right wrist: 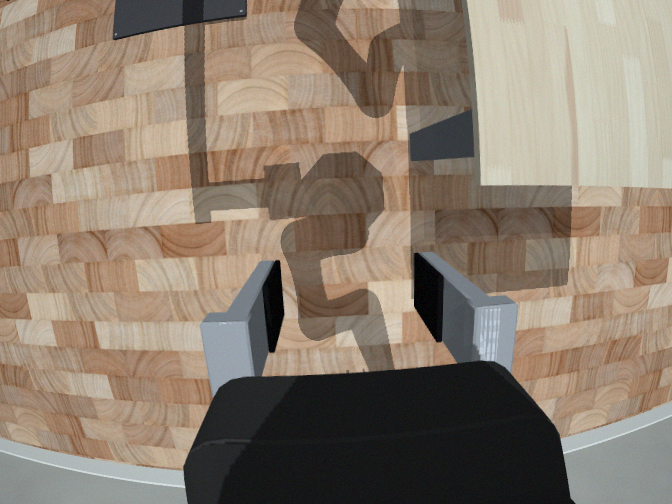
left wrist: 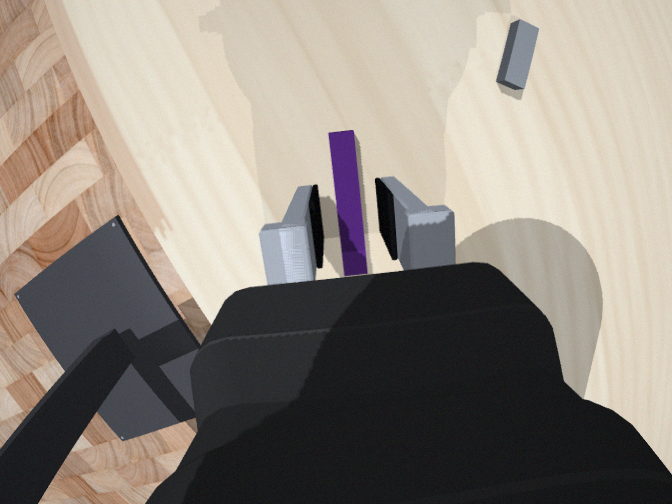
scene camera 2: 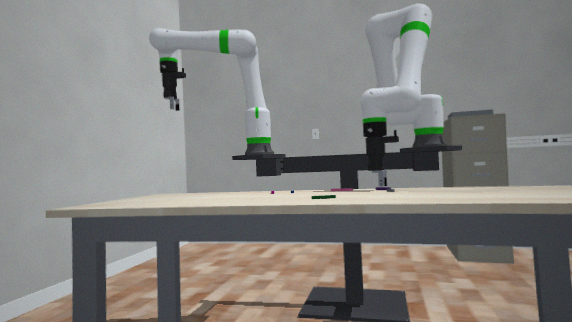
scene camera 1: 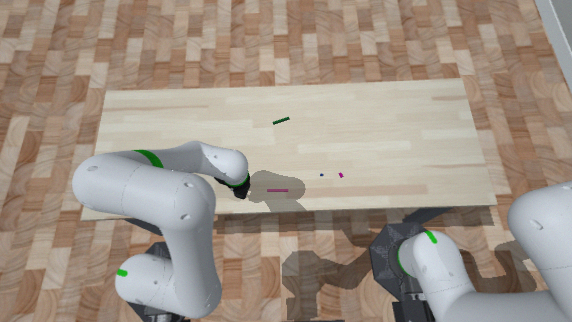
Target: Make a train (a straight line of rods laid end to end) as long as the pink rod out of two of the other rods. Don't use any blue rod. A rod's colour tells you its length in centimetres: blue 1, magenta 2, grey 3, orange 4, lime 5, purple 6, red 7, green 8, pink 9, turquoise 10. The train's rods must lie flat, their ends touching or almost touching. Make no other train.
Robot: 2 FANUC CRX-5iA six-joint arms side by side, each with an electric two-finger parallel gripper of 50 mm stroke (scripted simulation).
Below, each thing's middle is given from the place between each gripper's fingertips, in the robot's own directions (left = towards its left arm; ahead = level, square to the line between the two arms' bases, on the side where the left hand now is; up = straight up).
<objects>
Right now my left hand is 30 mm above the purple rod (left wrist: 342, 143).
The purple rod lies 109 cm to the left of my right hand, 46 cm below it and 36 cm ahead of it.
</objects>
